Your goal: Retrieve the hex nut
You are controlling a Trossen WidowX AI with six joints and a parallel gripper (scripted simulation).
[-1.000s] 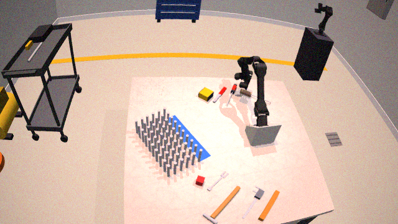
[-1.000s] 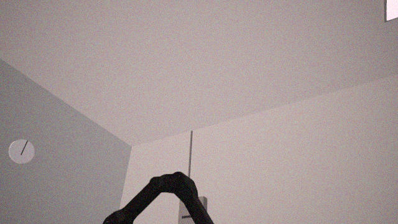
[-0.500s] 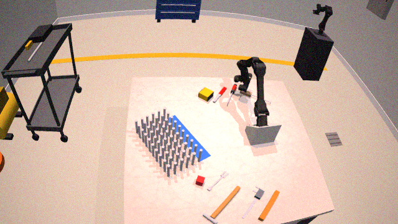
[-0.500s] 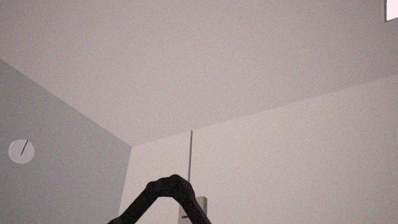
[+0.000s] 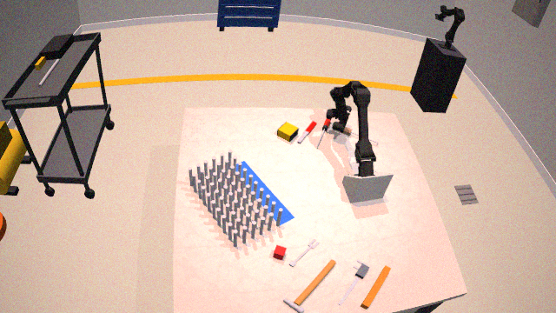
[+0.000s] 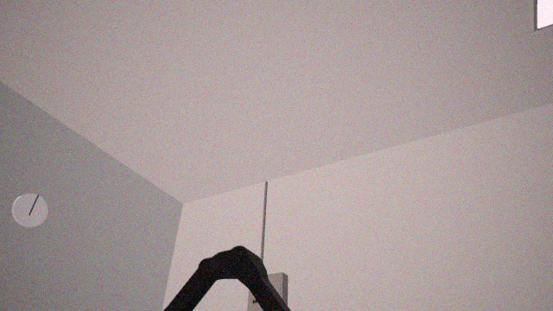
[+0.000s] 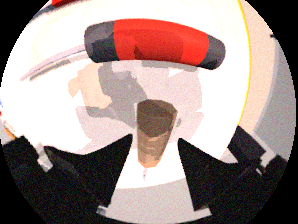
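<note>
Right now my gripper tip is 90 mm past the brown-handled screwdriver, 60 mm to the right of it and 10 mm above it. Round my gripper tip: blue taped strip: 510 mm ahead, 380 mm to the left, 20 mm below; yellow block: 320 mm ahead, 20 mm to the left; fork-ended tool: 390 mm ahead, 730 mm to the left, 20 mm below.
</note>
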